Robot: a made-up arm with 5 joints.
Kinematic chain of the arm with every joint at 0, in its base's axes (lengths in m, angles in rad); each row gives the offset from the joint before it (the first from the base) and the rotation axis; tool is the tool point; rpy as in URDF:
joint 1: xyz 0 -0.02 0.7 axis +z
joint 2: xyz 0.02 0.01 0 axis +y
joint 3: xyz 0.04 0 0.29 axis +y
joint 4: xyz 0.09 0 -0.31 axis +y
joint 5: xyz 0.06 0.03 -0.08 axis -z
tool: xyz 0.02 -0.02 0 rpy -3.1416 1.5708 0
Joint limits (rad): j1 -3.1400..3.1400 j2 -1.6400..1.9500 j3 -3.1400..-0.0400 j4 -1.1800..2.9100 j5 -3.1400..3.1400
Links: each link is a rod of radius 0.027 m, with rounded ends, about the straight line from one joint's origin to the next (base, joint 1, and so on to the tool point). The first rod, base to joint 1, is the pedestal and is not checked.
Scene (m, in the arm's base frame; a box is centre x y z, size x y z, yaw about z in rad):
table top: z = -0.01
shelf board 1: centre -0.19 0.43 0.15 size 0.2 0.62 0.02 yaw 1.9
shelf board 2: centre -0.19 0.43 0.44 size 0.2 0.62 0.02 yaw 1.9
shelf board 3: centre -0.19 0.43 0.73 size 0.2 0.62 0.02 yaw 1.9
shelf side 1: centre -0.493 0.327 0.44 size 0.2 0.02 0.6 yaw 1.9
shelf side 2: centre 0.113 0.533 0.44 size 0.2 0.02 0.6 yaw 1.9
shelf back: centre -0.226 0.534 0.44 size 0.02 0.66 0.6 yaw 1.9
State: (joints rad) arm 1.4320 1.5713 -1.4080 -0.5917 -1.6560
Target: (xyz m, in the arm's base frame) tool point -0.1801 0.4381 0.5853
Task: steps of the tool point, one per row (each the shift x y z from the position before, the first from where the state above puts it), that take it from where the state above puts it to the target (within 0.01 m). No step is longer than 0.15 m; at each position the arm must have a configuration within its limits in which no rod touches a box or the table.
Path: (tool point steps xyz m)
1: 0.0384 -0.0801 -0.0088
2: 0.0173 -0.0827 0.0087
3: -0.0535 0.0347 0.0992
4: -0.0652 -0.0047 0.0980
5: -0.0580 -0.0438 0.0891
6: -0.0188 0.0628 -0.0070
7: -0.0204 0.0597 0.0001
8: -0.0215 0.0553 0.0069

